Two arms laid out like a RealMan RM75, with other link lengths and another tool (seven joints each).
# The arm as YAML. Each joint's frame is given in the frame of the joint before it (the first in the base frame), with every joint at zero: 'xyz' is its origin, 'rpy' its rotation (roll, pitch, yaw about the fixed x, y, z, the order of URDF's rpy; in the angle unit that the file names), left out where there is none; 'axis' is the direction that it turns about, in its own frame. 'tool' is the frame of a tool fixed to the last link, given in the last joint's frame.
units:
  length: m
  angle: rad
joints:
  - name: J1
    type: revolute
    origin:
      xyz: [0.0, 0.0, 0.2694]
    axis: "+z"
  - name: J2
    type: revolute
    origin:
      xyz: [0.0, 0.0, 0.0]
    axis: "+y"
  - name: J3
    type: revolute
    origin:
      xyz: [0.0, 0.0, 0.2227]
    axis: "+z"
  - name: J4
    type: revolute
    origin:
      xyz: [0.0, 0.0, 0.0]
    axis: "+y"
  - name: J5
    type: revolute
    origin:
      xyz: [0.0, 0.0, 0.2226]
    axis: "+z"
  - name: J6
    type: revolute
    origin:
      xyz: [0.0, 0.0, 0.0]
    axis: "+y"
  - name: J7
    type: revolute
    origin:
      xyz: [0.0, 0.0, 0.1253]
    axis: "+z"
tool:
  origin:
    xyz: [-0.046, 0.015, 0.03]
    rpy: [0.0, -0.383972, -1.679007]
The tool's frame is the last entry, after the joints.
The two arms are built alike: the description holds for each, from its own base.
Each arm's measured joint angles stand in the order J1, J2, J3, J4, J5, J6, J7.
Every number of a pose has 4 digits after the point. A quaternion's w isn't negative.
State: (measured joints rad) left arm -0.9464 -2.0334 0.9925 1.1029 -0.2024 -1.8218 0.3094; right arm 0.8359 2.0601 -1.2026 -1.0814 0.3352 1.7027 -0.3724
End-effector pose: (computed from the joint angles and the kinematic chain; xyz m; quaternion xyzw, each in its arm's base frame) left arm -0.1607 0.3370 0.0973 -0.1318 -0.9813 0.0236 0.1380; right arm 0.1417 0.4027 0.0331 0.9412 0.2853 0.1269 0.1290
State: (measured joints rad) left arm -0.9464 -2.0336 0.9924 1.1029 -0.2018 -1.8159 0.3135; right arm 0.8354 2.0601 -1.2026 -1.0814 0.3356 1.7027 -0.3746
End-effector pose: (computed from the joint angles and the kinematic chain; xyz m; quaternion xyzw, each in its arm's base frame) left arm -0.1609 0.3379 0.0973 -0.1349 -0.9809 0.0221 0.1385; right arm 0.1418 0.4026 0.0330 0.9410 0.2860 0.1267 0.1295
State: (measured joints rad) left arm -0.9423 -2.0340 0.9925 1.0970 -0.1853 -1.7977 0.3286; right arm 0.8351 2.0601 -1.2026 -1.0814 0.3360 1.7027 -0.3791
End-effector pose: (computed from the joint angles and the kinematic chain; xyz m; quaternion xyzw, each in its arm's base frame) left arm -0.1657 0.3398 0.0977 -0.1397 -0.9791 0.0201 0.1467; right arm 0.1418 0.4023 0.0329 0.9403 0.2877 0.1264 0.1306
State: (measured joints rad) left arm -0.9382 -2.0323 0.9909 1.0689 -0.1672 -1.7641 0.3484; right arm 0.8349 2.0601 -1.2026 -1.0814 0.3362 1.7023 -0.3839
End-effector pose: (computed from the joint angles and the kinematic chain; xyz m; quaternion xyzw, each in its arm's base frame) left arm -0.1743 0.3424 0.0964 -0.1426 -0.9773 0.0201 0.1554; right arm 0.1417 0.4022 0.0328 0.9396 0.2897 0.1263 0.1315
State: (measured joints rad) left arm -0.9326 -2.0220 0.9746 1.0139 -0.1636 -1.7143 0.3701; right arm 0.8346 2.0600 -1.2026 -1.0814 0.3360 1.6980 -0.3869
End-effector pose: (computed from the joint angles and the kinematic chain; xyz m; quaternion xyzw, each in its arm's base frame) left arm -0.1872 0.3457 0.0942 -0.1390 -0.9780 0.0175 0.1547; right arm 0.1416 0.4027 0.0329 0.9390 0.2918 0.1268 0.1304
